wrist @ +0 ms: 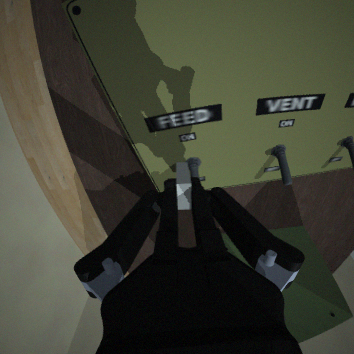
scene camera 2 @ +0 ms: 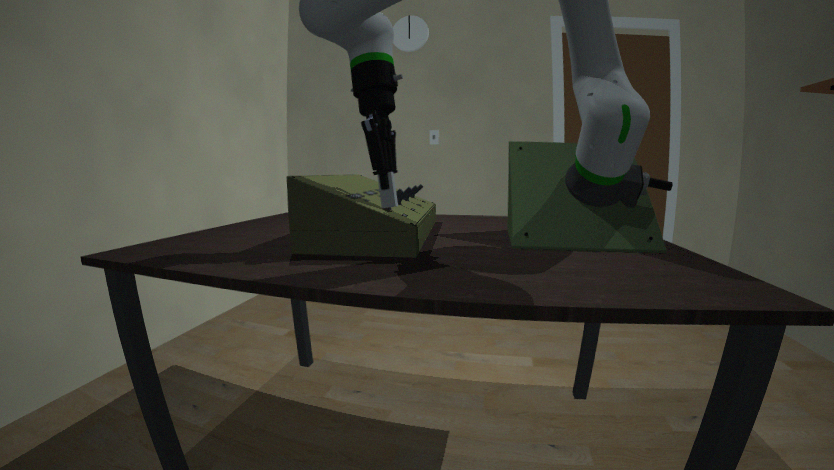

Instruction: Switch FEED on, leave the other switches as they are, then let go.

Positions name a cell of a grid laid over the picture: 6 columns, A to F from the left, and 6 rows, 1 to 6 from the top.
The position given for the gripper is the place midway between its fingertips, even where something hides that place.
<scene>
In view: the gripper (scene camera 2: C3) and an olive switch box (wrist: D2).
The gripper shows as well in the wrist view (wrist: D3).
</scene>
